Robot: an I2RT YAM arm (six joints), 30 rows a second.
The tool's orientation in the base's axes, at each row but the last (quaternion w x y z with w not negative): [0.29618, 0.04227, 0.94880, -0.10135]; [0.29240, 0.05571, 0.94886, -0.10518]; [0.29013, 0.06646, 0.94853, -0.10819]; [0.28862, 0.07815, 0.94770, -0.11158]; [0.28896, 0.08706, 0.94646, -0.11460]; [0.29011, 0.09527, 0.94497, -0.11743]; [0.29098, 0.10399, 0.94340, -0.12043]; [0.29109, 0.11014, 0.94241, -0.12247]
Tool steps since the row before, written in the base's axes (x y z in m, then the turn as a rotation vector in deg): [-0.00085, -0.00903, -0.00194, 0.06, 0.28, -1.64]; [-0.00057, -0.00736, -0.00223, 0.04, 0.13, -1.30]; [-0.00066, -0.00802, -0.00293, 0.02, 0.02, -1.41]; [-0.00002, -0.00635, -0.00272, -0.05, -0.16, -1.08]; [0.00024, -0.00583, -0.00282, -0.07, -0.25, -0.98]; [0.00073, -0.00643, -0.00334, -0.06, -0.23, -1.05]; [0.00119, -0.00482, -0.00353, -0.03, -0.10, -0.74]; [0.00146, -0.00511, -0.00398, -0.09, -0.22, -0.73]
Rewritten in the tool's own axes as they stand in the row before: [0.00162, -0.00861, 0.00305, 0.89, 0.56, 1.29]; [0.00141, -0.00687, 0.00320, 0.71, 0.35, 1.04]; [0.00169, -0.00740, 0.00397, 0.78, 0.26, 1.15]; [0.00102, -0.00567, 0.00382, 0.64, 0.02, 0.89]; [0.00083, -0.00506, 0.00396, 0.59, -0.09, 0.82]; [0.00059, -0.00540, 0.00485, 0.62, -0.06, 0.88]; [0.00046, -0.00367, 0.00484, 0.44, 0.02, 0.61]; [0.00042, -0.00376, 0.00545, 0.46, -0.11, 0.60]
